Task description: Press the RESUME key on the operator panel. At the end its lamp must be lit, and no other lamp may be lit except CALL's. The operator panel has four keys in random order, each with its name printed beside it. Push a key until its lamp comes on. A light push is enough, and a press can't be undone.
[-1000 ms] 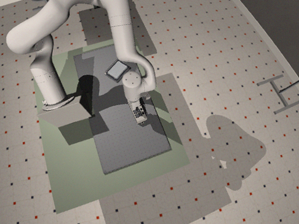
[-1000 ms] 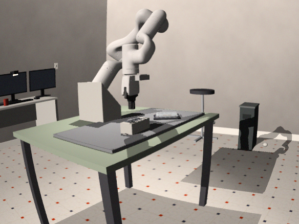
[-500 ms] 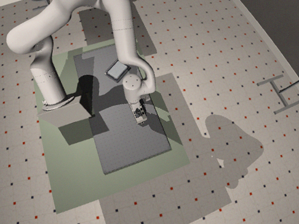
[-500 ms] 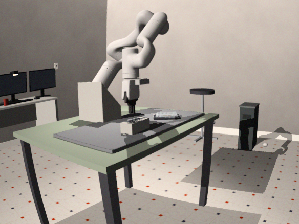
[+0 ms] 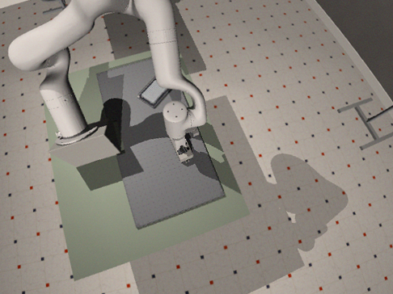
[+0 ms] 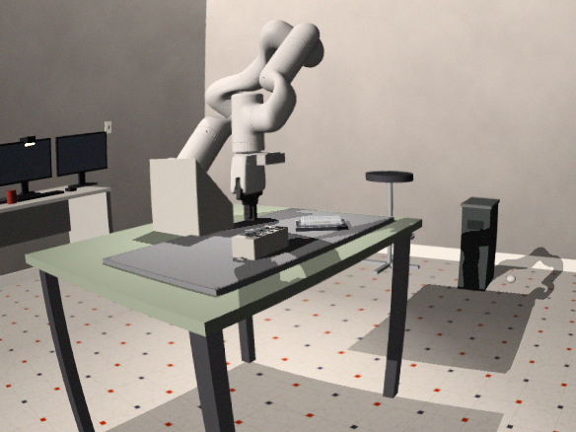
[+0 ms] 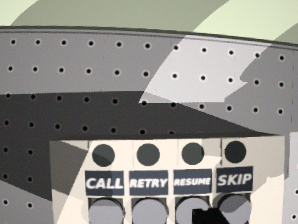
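The operator panel is 70 mm below my hand, 20 mm to the left of it and 10 mm ahead of it. From my hand the other things lie so: flat tray (370 mm to the left, 90 mm below, 30 mm ahead).
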